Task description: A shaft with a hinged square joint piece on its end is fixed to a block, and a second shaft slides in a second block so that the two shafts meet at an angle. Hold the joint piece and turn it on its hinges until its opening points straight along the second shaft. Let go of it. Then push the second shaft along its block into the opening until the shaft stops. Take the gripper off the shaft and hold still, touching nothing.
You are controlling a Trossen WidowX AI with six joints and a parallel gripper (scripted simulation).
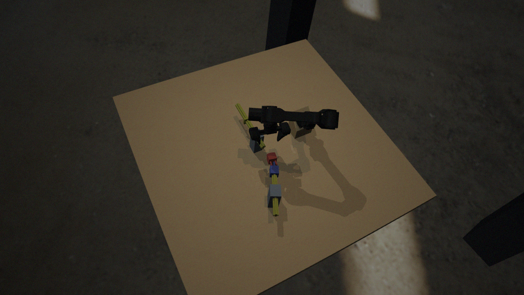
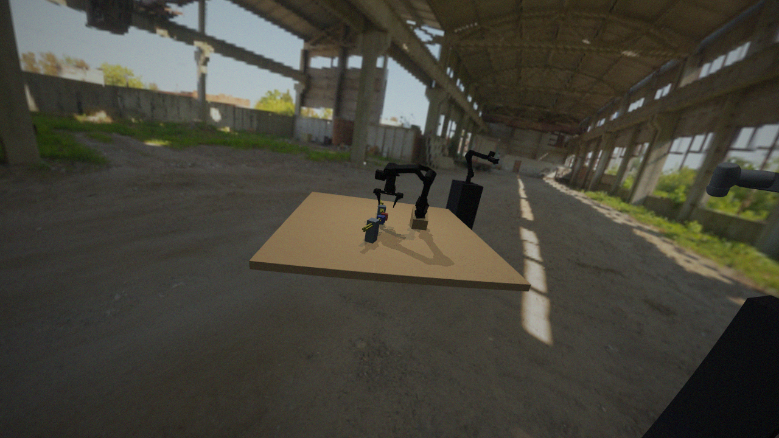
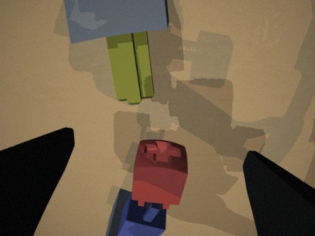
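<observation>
Now: the red joint piece 60 mm to the left of my gripper tip, 50 mm below it and 20 mm ahead of it.
</observation>
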